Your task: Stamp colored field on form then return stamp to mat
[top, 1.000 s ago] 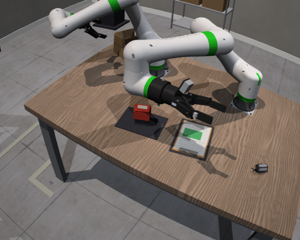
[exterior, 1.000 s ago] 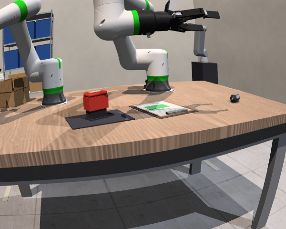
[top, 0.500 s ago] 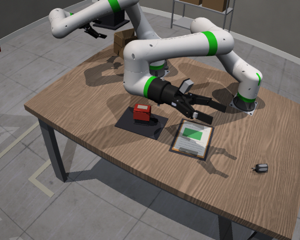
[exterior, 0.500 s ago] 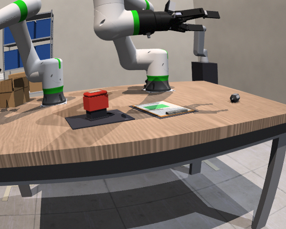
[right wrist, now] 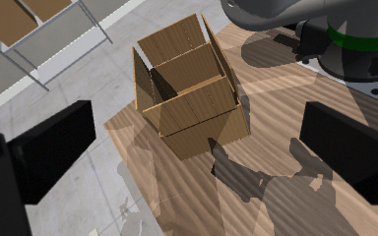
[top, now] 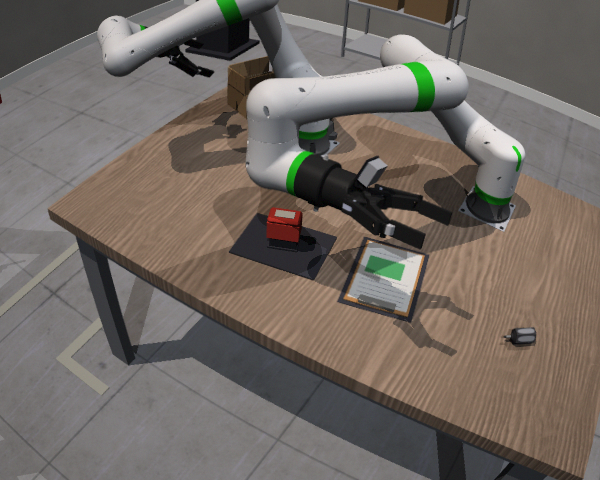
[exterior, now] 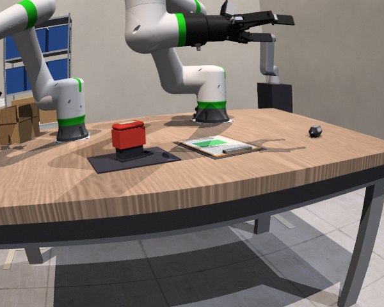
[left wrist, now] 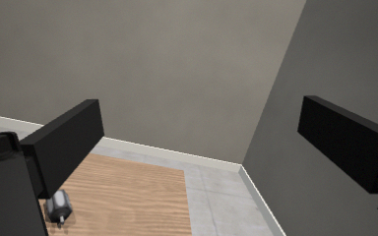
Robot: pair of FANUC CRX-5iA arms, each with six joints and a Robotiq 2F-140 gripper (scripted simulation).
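Note:
Right now the red stamp is 38 cm to the right of my left hand, 31 cm below it and 18 cm behind it. From my left hand the other things lie so: dark mat 38 cm to the right, 36 cm below, 18 cm behind; then cardboard box 82 cm to the right, 81 cm behind, 30 cm below.

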